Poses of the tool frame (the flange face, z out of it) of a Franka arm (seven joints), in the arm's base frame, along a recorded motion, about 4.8 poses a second.
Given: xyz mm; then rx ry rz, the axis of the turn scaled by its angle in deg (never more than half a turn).
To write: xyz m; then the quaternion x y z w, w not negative. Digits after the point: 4 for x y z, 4 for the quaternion.
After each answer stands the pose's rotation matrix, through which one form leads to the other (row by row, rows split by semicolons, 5 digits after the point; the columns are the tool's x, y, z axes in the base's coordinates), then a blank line. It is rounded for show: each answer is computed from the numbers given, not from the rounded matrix.
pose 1, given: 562.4, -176.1, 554.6, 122.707, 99.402, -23.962
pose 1, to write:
0.5624, -0.1761, 0.5546, 0.7562, 0.6126, -0.1477, 0.1760
0.20578 0.97857 -0.00770; 0.87459 -0.18744 -0.44716; -0.43902 0.08528 -0.89442

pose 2, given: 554.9, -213.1, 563.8, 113.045, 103.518, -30.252
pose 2, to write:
0.5549, -0.2131, 0.5638, 0.7080, 0.6484, -0.1895, 0.2059
0.08742 0.99617 -0.00135; 0.84013 -0.07446 -0.53725; -0.53529 0.04584 -0.84342

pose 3, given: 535.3, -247.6, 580.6, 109.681, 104.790, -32.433
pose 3, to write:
0.5353, -0.2476, 0.5806, 0.6905, 0.6597, -0.2042, 0.2154
0.04628 0.99893 0.00224; 0.82301 -0.03686 -0.56683; -0.56614 0.02808 -0.82383

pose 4, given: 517.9, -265.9, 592.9, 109.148, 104.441, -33.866
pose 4, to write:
0.5179, -0.2659, 0.5929, 0.6881, 0.6584, -0.2135, 0.2180
0.04190 0.99910 -0.00672; 0.81293 -0.03800 -0.58111; -0.58085 0.01888 -0.81379

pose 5, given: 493.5, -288.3, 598.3, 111.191, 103.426, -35.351
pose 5, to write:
0.4935, -0.2883, 0.5983, 0.6975, 0.6487, -0.2217, 0.2086
0.05992 0.99746 -0.03862; 0.81242 -0.07121 -0.57871; -0.57999 0.00330 -0.81462

